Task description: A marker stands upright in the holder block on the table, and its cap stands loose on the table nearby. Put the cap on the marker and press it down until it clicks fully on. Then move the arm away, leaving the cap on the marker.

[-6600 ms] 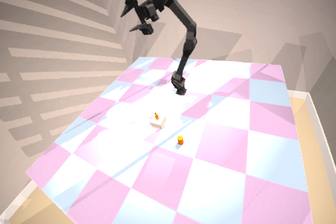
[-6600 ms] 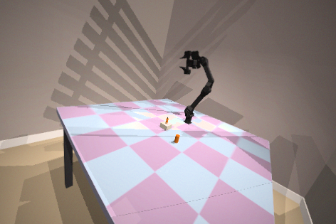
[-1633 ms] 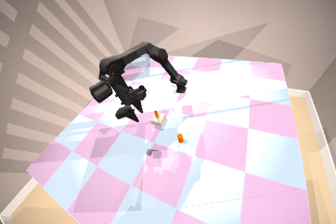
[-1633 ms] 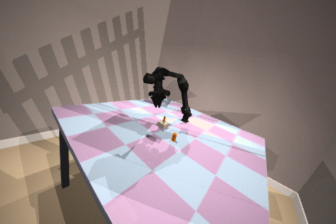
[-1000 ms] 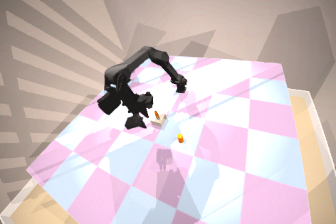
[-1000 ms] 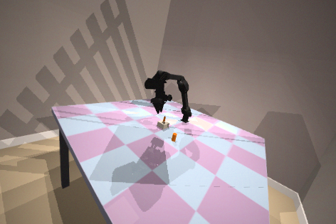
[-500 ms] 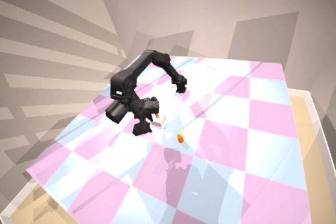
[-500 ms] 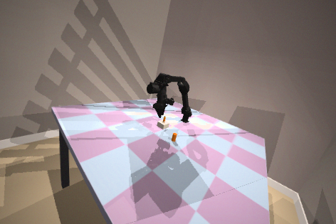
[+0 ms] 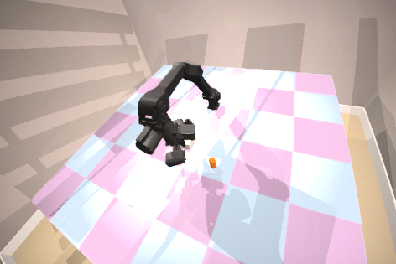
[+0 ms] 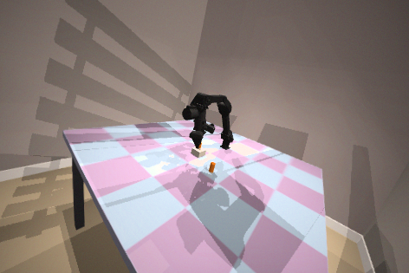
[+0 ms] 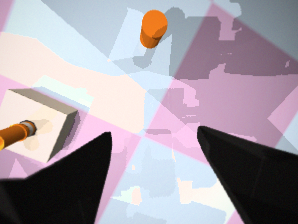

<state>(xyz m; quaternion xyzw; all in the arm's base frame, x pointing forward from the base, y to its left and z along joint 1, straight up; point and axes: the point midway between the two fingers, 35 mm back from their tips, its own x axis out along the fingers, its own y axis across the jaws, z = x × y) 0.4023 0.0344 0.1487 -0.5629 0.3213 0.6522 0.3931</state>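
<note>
Now: the orange cap 4 cm behind my gripper tip, 9 cm to the left of it and 9 cm below it. Round my gripper tip: holder block: 12 cm behind, 8 cm to the right, 10 cm below.
</note>
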